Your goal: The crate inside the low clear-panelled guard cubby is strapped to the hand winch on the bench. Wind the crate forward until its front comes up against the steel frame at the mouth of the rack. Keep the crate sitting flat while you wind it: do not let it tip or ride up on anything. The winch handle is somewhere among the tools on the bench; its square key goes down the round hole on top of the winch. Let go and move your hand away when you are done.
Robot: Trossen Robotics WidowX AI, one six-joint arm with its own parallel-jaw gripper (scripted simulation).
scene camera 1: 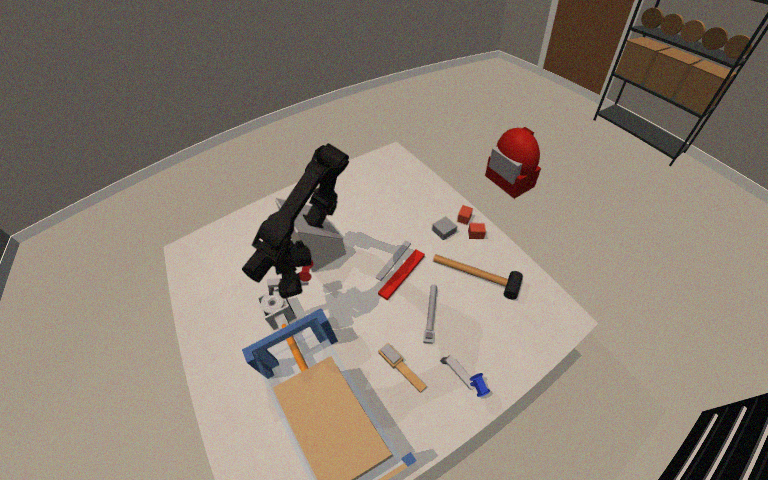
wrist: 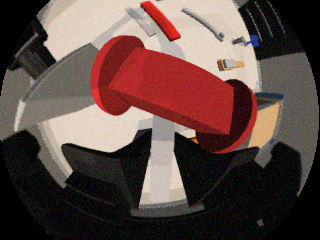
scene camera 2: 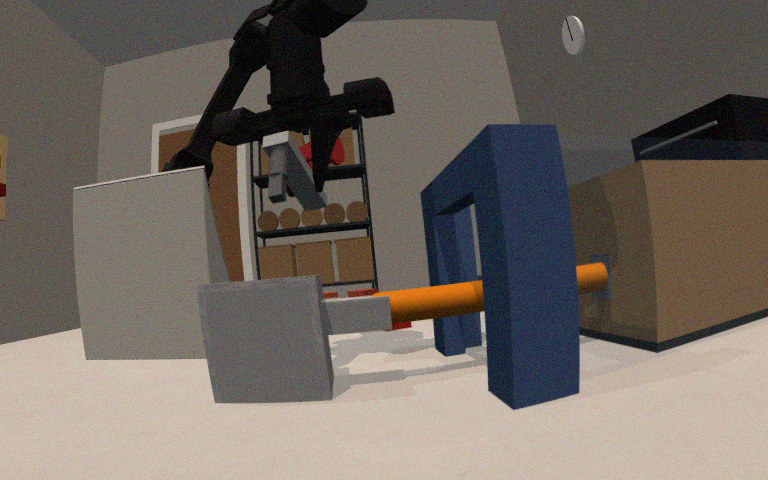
Scene:
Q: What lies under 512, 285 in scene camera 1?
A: A hammer.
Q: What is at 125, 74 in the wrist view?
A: A red knob.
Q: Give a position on a blue steel frame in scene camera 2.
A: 491, 172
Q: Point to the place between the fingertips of my gripper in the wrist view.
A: At 162, 134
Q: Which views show my gripper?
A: Scene camera 1, the wrist view and scene camera 2: all of them.

